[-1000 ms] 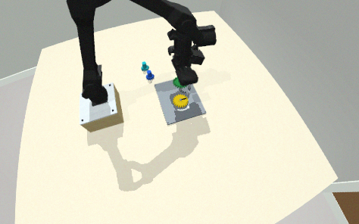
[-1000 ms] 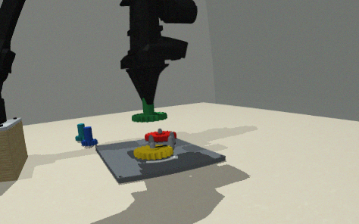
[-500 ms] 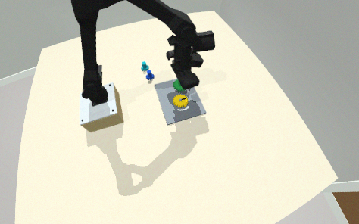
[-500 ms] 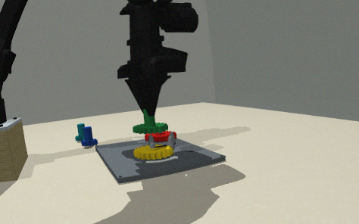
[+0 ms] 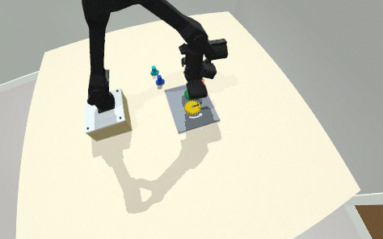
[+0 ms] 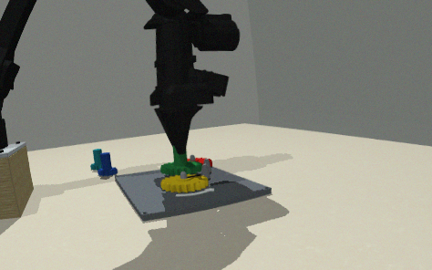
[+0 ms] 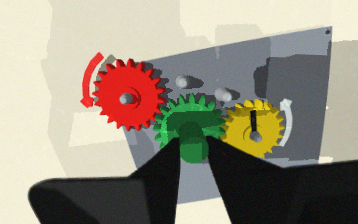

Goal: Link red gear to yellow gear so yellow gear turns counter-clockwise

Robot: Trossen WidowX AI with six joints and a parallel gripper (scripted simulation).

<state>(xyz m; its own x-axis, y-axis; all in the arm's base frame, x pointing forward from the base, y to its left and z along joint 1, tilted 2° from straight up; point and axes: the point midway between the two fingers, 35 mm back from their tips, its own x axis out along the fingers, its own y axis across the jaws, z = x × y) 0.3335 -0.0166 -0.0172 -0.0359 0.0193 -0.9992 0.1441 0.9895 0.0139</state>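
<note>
My gripper tip is now 2 cm past the grey board, 4 cm to the left of it and 4 cm above it. The rest, counted from my gripper tip: green gear: 1 cm below; yellow gear: 2 cm behind, 6 cm to the right, 3 cm below; red gear: 4 cm ahead, 5 cm to the left, 3 cm below.
</note>
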